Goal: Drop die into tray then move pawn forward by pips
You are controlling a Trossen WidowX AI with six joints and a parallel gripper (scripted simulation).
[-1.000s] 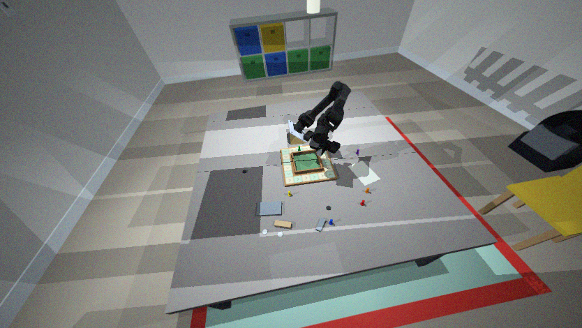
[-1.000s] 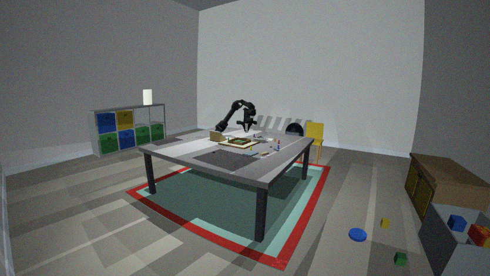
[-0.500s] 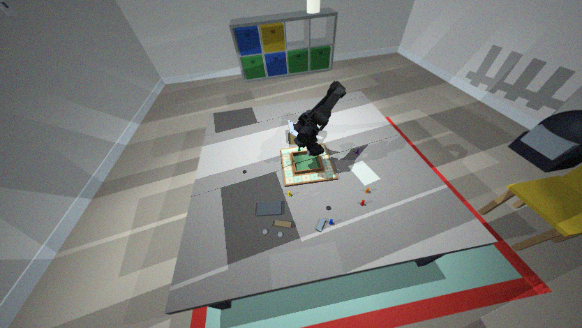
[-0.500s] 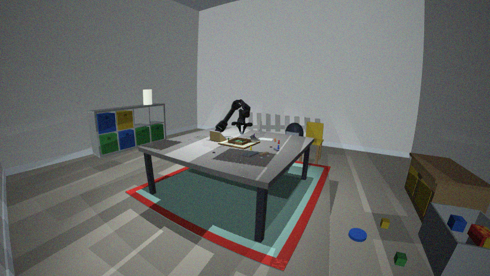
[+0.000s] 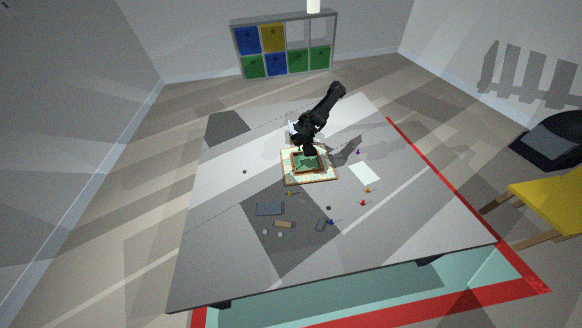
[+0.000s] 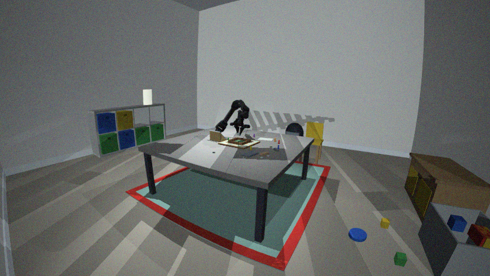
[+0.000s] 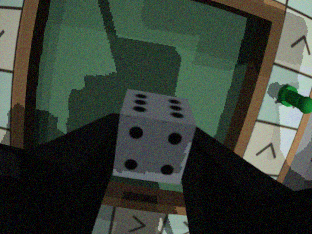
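Now: the green pawn 110 mm behind my gripper tip, 60 mm below it and 20 mm to the right of it. The rest, counted from my gripper tip: yellow pawn (210 mm ahead, 110 mm to the right, 70 mm below); white die (right at my gripper tip); green dice tray (80 mm below, 10 mm to the left).
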